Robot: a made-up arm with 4 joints. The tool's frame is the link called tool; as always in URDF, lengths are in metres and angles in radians. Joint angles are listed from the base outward.
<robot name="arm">
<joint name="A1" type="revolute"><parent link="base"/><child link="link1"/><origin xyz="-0.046 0.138 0.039" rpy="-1.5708 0 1.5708"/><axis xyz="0 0 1"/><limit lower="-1.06" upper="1.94"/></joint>
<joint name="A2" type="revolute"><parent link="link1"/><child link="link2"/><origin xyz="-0.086 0.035 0.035" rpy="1.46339 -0.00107 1.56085"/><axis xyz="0 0 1"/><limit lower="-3.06" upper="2.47"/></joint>
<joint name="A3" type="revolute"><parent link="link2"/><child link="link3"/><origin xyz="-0.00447 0.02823 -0.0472" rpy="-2.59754 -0.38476 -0.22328"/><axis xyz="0 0 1"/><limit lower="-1.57" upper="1.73"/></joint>
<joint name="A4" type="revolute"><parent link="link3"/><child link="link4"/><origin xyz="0.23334 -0.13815 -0.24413" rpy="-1.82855 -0.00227 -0.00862"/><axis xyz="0 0 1"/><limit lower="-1.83" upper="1.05"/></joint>
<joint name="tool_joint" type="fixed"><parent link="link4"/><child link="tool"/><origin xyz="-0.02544 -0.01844 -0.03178" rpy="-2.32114 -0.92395 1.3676"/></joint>
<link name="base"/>
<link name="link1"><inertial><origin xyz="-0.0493 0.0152 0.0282"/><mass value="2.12"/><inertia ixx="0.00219" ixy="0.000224" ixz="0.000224" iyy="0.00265" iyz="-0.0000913" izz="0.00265"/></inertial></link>
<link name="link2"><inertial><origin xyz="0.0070 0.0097 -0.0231"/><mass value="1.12"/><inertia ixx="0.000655" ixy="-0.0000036" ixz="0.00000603" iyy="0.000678" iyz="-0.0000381" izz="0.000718"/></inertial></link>
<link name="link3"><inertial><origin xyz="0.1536 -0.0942 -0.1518"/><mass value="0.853"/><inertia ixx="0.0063" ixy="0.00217" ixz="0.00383" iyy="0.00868" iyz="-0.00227" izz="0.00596"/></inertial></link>
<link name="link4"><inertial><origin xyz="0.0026 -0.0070 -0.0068"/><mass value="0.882"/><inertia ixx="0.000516" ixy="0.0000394" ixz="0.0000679" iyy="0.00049" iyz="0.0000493" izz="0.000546"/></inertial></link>
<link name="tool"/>
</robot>
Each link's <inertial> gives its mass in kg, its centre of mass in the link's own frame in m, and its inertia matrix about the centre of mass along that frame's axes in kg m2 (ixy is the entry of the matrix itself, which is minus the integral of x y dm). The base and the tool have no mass. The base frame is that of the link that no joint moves.
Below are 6 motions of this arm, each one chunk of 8 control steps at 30 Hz.
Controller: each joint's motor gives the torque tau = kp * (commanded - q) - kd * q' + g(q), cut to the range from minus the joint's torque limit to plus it. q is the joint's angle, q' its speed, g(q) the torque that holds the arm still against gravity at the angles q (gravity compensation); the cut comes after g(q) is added. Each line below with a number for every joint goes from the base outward.
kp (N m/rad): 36 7.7 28 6.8
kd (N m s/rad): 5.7 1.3 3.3 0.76
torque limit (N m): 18 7.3 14 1.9
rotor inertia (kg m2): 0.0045 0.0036 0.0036 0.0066
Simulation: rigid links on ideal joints. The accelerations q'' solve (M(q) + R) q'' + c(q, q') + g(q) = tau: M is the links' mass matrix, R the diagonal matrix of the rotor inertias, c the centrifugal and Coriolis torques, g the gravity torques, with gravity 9.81 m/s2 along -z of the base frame. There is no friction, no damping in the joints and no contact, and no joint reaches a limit. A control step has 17 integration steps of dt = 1/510 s. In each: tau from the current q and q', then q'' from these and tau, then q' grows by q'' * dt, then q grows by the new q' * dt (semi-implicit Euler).
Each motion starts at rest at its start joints. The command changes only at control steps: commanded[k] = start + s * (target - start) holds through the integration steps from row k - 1 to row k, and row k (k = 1, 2, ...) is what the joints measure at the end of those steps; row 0 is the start. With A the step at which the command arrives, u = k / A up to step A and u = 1 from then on. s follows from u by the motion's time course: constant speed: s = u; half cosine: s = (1 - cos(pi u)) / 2; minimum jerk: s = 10 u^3 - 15 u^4 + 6 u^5; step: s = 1 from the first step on.
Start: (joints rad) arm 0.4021 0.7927 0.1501 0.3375
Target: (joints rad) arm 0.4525 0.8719 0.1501 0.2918
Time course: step
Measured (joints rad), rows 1 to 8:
1: 0.4088 0.8019 0.1494 0.3279
2: 0.4173 0.8152 0.1495 0.3180
3: 0.4246 0.8263 0.1497 0.3107
4: 0.4304 0.8353 0.1500 0.3054
5: 0.4350 0.8424 0.1502 0.3016
6: 0.4387 0.8481 0.1504 0.2988
7: 0.4416 0.8527 0.1505 0.2969
8: 0.4439 0.8564 0.1505 0.2954

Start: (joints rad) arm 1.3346 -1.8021 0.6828 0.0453
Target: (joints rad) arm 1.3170 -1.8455 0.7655 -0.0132
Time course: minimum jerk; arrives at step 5
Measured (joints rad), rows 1 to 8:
1: 1.3347 -1.8019 0.6834 0.0446
2: 1.3348 -1.8009 0.6870 0.0405
3: 1.3345 -1.7998 0.6954 0.0320
4: 1.3330 -1.8005 0.7076 0.0213
5: 1.3304 -1.8042 0.7206 0.0119
6: 1.3274 -1.8106 0.7323 0.0050
7: 1.3247 -1.8182 0.7421 0.0000
8: 1.3224 -1.8259 0.7499 -0.0036

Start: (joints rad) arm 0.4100 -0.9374 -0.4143 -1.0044
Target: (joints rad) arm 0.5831 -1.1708 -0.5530 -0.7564
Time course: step
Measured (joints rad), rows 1 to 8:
1: 0.4272 -0.9801 -0.4375 -0.9514
2: 0.4563 -1.0171 -0.4642 -0.8976
3: 0.4829 -1.0453 -0.4880 -0.8583
4: 0.5048 -1.0673 -0.5071 -0.8300
5: 0.5223 -1.0849 -0.5215 -0.8096
6: 0.5359 -1.0994 -0.5319 -0.7948
7: 0.5466 -1.1117 -0.5391 -0.7842
8: 0.5549 -1.1220 -0.5440 -0.7765

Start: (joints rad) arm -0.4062 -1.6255 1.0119 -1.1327
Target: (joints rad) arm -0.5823 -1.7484 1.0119 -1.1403
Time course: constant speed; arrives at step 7
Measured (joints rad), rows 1 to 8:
1: -0.4097 -1.6267 1.0101 -1.1330
2: -0.4171 -1.6289 1.0079 -1.1335
3: -0.4280 -1.6328 1.0061 -1.1342
4: -0.4417 -1.6387 1.0048 -1.1350
5: -0.4578 -1.6467 1.0040 -1.1359
6: -0.4758 -1.6570 1.0038 -1.1368
7: -0.4953 -1.6692 1.0040 -1.1377
8: -0.5126 -1.6820 1.0063 -1.1384

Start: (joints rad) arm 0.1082 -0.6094 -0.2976 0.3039
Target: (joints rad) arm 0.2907 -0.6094 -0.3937 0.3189
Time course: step
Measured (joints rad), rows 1 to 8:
1: 0.1294 -0.6184 -0.3109 0.3081
2: 0.1607 -0.6195 -0.3291 0.3113
3: 0.1882 -0.6173 -0.3462 0.3133
4: 0.2102 -0.6144 -0.3603 0.3147
5: 0.2275 -0.6117 -0.3710 0.3157
6: 0.2410 -0.6097 -0.3787 0.3165
7: 0.2516 -0.6084 -0.3840 0.3170
8: 0.2599 -0.6078 -0.3876 0.3175

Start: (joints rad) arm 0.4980 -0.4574 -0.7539 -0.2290
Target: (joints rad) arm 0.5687 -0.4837 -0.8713 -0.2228
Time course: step
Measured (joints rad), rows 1 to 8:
1: 0.5089 -0.4663 -0.7715 -0.2273
2: 0.5218 -0.4738 -0.7953 -0.2260
3: 0.5317 -0.4770 -0.8155 -0.2251
4: 0.5392 -0.4776 -0.8315 -0.2245
5: 0.5449 -0.4771 -0.8436 -0.2241
6: 0.5493 -0.4765 -0.8525 -0.2238
7: 0.5529 -0.4761 -0.8588 -0.2236
8: 0.5558 -0.4760 -0.8632 -0.2234

